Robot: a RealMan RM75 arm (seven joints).
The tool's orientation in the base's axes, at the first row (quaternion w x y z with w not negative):
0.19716, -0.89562, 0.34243, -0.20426
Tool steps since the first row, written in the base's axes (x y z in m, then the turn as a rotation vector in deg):
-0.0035, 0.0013, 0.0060, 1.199, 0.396, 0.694
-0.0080, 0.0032, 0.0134, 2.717, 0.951, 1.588
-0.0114, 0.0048, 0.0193, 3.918, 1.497, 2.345
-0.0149, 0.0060, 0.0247, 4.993, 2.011, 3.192
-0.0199, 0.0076, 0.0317, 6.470, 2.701, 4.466
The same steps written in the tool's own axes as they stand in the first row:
-0.0019, -0.0020, -0.0065, 0.703, -1.253, 0.103
-0.0046, -0.0045, -0.0146, 1.560, -2.885, 0.232
-0.0067, -0.0067, -0.0209, 2.175, -4.273, 0.315
-0.0086, -0.0084, -0.0269, 2.747, -5.617, 0.252
-0.0115, -0.0103, -0.0349, 3.569, -7.507, 0.071

